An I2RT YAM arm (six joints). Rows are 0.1 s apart.
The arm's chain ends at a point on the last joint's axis. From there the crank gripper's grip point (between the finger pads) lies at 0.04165 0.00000 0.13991 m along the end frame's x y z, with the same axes.
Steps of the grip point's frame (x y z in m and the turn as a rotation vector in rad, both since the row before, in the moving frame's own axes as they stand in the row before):
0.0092, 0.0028, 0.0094, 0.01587, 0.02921, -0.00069
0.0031, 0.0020, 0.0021, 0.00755, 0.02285, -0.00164
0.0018, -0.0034, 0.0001, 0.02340, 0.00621, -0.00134
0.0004, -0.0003, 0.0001, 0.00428, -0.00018, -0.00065
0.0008, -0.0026, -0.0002, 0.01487, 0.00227, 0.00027
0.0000, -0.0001, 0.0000, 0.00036, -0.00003, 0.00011
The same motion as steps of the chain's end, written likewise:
0.0051, 0.0050, 0.0107, 0.01587, 0.02921, -0.00069
-0.0001, 0.0031, 0.0031, 0.00755, 0.02285, -0.00164
0.0009, -0.0001, 0.0004, 0.02340, 0.00621, -0.00134
0.0004, 0.0003, 0.0001, 0.00428, -0.00018, -0.00065
0.0005, -0.0005, -0.0001, 0.01487, 0.00227, 0.00027
0.0000, -0.0001, 0.0000, 0.00036, -0.00003, 0.00011

